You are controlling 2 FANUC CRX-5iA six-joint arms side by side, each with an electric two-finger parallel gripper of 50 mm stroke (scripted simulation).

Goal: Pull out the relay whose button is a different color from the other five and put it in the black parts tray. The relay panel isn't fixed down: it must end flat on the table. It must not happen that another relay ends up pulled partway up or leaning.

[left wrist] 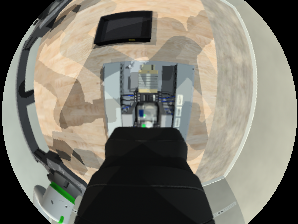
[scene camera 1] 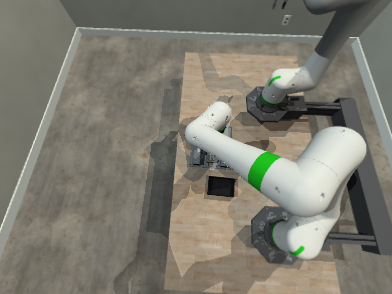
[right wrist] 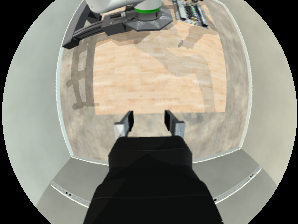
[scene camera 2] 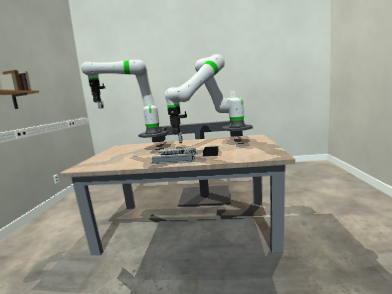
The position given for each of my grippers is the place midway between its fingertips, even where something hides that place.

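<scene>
Here is my left gripper (left wrist: 147, 108), and here, in its own wrist view, my right gripper (right wrist: 149, 116). I can see a relay panel (left wrist: 155, 80). There is also a black parts tray (left wrist: 120, 26), though in the right wrist view the tray is out of frame.
</scene>
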